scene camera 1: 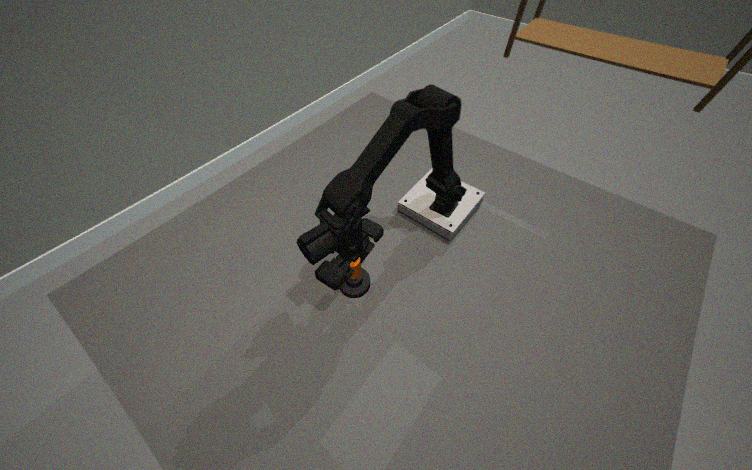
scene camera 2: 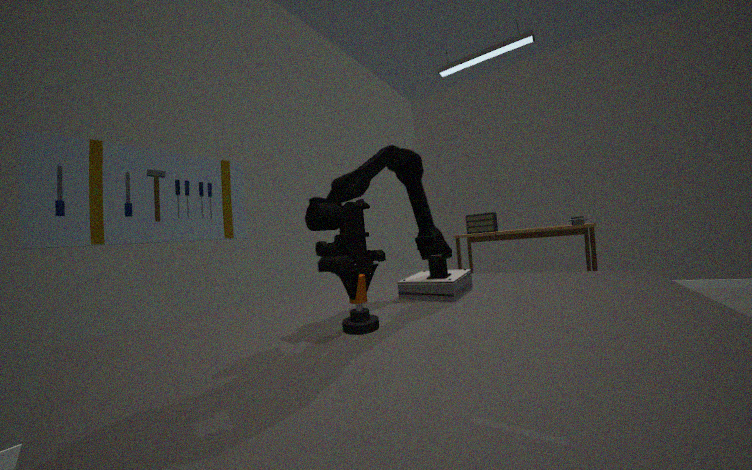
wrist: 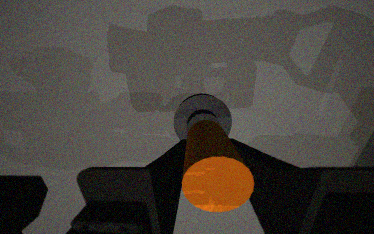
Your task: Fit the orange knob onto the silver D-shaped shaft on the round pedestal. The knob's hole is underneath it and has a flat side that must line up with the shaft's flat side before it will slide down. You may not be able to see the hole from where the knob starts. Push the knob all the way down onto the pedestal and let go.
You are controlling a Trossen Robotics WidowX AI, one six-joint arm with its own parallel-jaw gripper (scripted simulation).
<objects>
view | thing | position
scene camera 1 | my gripper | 353, 270
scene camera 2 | my gripper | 358, 297
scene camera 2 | dark round pedestal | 360, 322
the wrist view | my gripper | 206, 143
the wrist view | orange knob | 215, 178
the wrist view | dark round pedestal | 198, 107
</objects>
